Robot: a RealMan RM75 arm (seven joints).
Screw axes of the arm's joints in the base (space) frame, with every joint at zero. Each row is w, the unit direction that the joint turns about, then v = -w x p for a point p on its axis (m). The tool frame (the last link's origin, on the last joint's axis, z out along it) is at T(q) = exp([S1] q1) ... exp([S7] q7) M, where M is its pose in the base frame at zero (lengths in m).
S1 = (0, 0, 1, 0, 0, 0)
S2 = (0, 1, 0, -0.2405, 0, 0)
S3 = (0, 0, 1, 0, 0, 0)
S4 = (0, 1, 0, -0.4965, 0, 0)
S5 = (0, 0, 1, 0, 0, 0)
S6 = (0, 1, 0, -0.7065, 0, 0)
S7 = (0, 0, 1, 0, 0, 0)
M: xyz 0 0 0.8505 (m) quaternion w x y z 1 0 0 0
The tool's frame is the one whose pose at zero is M.
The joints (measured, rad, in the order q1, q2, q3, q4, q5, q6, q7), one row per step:
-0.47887, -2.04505, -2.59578, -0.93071, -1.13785, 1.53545, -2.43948
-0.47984, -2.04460, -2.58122, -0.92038, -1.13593, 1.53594, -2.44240
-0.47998, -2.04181, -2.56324, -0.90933, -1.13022, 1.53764, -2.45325
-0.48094, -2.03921, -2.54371, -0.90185, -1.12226, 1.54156, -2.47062
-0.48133, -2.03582, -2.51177, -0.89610, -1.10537, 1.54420, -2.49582
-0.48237, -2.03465, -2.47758, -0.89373, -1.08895, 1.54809, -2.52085
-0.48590, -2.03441, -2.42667, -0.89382, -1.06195, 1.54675, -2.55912
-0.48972, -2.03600, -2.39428, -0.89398, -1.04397, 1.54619, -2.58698
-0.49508, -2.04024, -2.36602, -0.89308, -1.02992, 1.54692, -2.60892
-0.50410, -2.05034, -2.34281, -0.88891, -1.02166, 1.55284, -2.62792
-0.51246, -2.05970, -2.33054, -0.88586, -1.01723, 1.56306, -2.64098
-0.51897, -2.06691, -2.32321, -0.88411, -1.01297, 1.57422, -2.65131
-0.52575, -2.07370, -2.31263, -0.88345, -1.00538, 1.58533, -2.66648
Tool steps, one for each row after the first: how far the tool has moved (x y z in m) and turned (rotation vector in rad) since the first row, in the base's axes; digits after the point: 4 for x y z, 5 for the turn. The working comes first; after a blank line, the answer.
Tool pose at each row, in the base's axes (x y z in m, rotation vector in rad; the steps are taken from these numbers as rounded here):
-0.2775, 0.3497, 0.0862, -2.06341, -1.74063, -0.93123
-0.2769, 0.3493, 0.0819, -2.07583, -1.75696, -0.91847
-0.2771, 0.3483, 0.0774, -2.08589, -1.78437, -0.89709
-0.2766, 0.3474, 0.0731, -2.09625, -1.81618, -0.87145
-0.2765, 0.3458, 0.0669, -2.11054, -1.85755, -0.82043
-0.2754, 0.3442, 0.0602, -2.12845, -1.89513, -0.76669
-0.2736, 0.3427, 0.0508, -2.14737, -1.94218, -0.68144
-0.2719, 0.3417, 0.0442, -2.15692, -1.97429, -0.62605
-0.2692, 0.3408, 0.0372, -2.17025, -2.00001, -0.58025
-0.2638, 0.3397, 0.0284, -2.19165, -2.02885, -0.54933
-0.2586, 0.3385, 0.0219, -2.21195, -2.05172, -0.53284
-0.2546, 0.3372, 0.0173, -2.22846, -2.07066, -0.51956
-0.2507, 0.3357, 0.0124, -2.24306, -2.09301, -0.49672

0.0006, -0.0004, -0.0043, -0.01984, -0.00069, -0.00022
0.0004, -0.0014, -0.0088, -0.04705, -0.00024, 0.00604
0.0009, -0.0023, -0.0131, -0.07819, 0.00069, 0.01401
0.0010, -0.0039, -0.0193, -0.12341, 0.01255, 0.02666
0.0021, -0.0055, -0.0260, -0.16948, 0.02610, 0.03578
0.0039, -0.0070, -0.0354, -0.23078, 0.05326, 0.05158
0.0056, -0.0080, -0.0420, -0.27091, 0.06949, 0.06333
0.0083, -0.0089, -0.0490, -0.30692, 0.08138, 0.06892
0.0137, -0.0100, -0.0578, -0.34498, 0.08044, 0.06743
0.0189, -0.0112, -0.0643, -0.37452, 0.07388, 0.06268
0.0229, -0.0125, -0.0689, -0.39866, 0.06809, 0.05878
0.0268, -0.0140, -0.0738, -0.42676, 0.06625, 0.05823

